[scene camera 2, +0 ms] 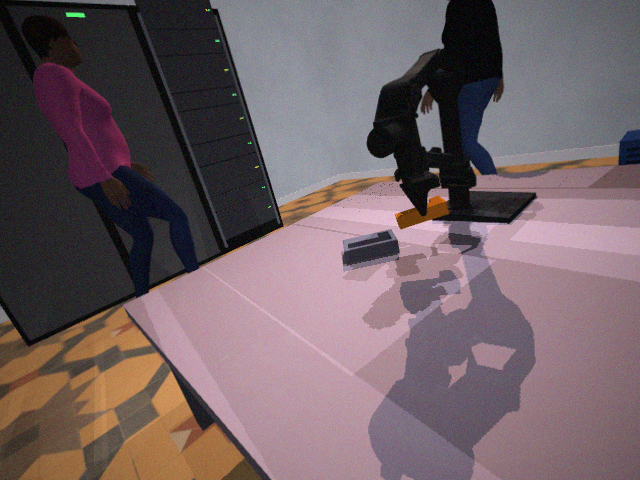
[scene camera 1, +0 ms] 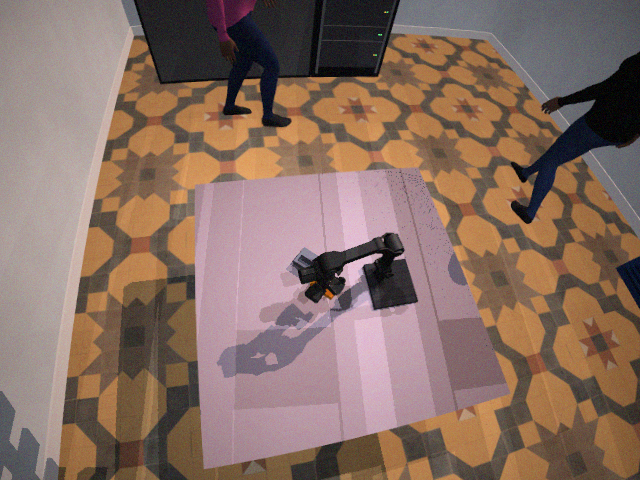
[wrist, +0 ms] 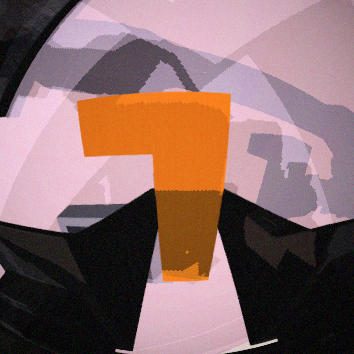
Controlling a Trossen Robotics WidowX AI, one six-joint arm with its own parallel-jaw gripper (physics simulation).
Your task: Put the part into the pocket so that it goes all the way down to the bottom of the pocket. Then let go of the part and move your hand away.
Labels:
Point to an orange L-shaped block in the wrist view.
At 186, 132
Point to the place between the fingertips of my gripper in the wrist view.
At 186, 195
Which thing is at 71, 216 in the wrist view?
A grey pocket block.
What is my gripper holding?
An orange L-shaped block.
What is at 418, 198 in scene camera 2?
My gripper.

